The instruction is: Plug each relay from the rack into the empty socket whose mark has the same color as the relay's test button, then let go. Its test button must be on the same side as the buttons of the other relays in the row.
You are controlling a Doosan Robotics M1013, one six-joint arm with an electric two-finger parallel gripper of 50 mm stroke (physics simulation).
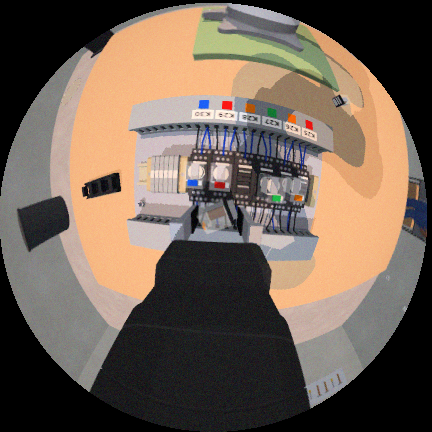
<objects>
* my gripper: 217,214
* relay: 217,214
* grey board: 172,142
</objects>
